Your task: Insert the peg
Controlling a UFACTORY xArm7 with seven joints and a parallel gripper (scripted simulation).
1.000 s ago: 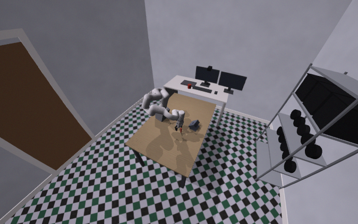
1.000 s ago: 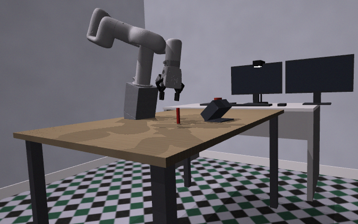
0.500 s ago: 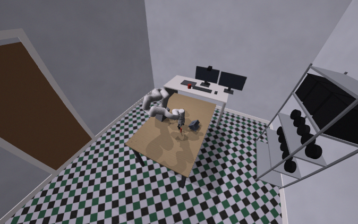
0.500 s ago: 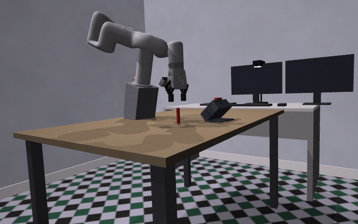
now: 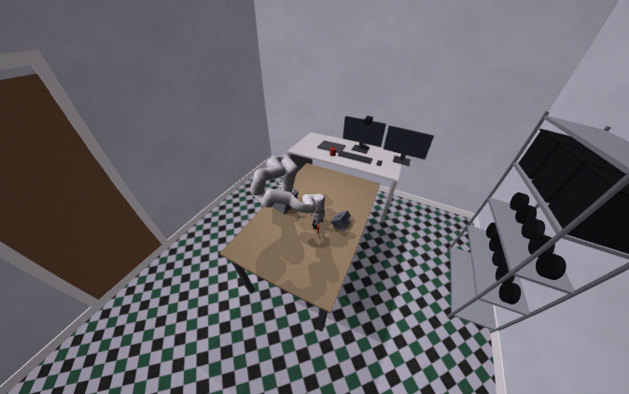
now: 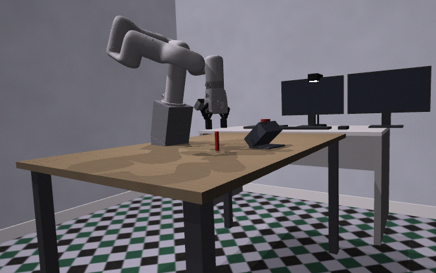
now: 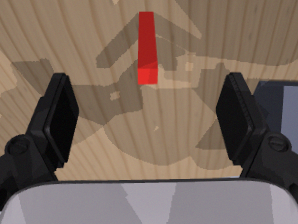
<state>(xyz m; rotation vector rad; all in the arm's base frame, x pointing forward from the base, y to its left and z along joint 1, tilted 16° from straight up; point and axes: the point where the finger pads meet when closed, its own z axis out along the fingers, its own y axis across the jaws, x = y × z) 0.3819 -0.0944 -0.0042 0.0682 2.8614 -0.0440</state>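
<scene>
Now: hand 60 mm above the red peg.
</scene>
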